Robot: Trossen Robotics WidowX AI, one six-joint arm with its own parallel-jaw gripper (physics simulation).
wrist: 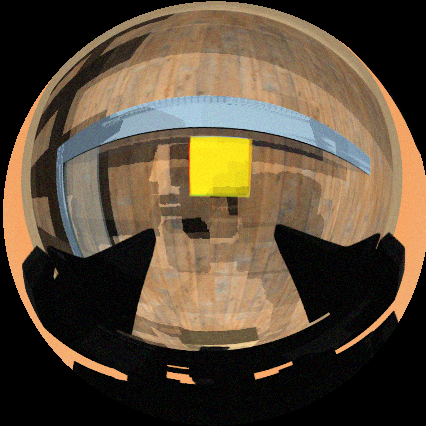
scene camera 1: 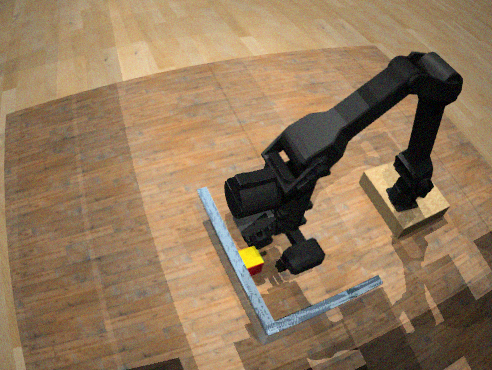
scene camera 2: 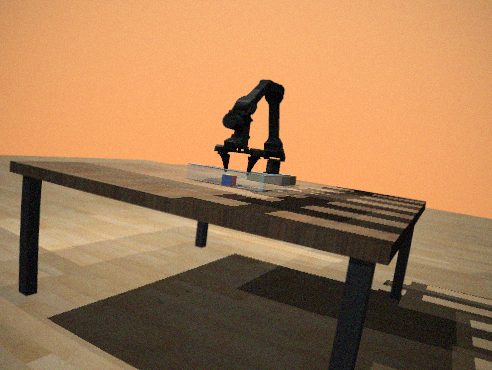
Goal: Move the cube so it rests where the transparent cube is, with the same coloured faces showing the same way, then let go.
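Where they show: gripper, between the fingertips: (wrist: 215,233) (scene camera 1: 273,249); arm's base, origin of its link: (wrist: 213,348) (scene camera 1: 401,198) (scene camera 2: 272,173).
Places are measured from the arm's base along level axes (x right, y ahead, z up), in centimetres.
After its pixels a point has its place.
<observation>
The cube (scene camera 1: 251,257) {z -0.1, x -6.4, y 37.1 cm} (scene camera 2: 229,180) (wrist: 220,166) {z -0.2, x -6.2, y 37.4 cm} sits flat on the table close to the inner side of the long wall, yellow face up. In scene camera 1 its red side shows towards the short wall; in scene camera 2 a blue side and a red side show. A thin green edge shows on its near side in the wrist view. My gripper (scene camera 1: 270,255) {z 0.2, x -5.7, y 32.9 cm} (scene camera 2: 237,171) {z 0.2, x -5.7, y 32.9 cm} (wrist: 215,233) {z 0.2, x -5.7, y 32.9 cm} is open and empty, fingers pointing down. Its fingertips are above the table, on the arm's side of the cube. I cannot make out the transparent cube in any view.
A long see-through wall with a pale blue top (scene camera 1: 220,230) {z 1.8, x -0.9, y 41.6 cm} (wrist: 210,112) {z 1.9, x -7.4, y 40.2 cm} stands just behind the cube. A short wall (scene camera 1: 325,304) {z 1.8, x -19.5, y 27.7 cm} (wrist: 61,190) {z 1.9, x -20.4, y 34.7 cm} meets it at a corner. The arm stands on a pale block (scene camera 1: 376,176) (scene camera 2: 287,180). Shadows cross the table.
</observation>
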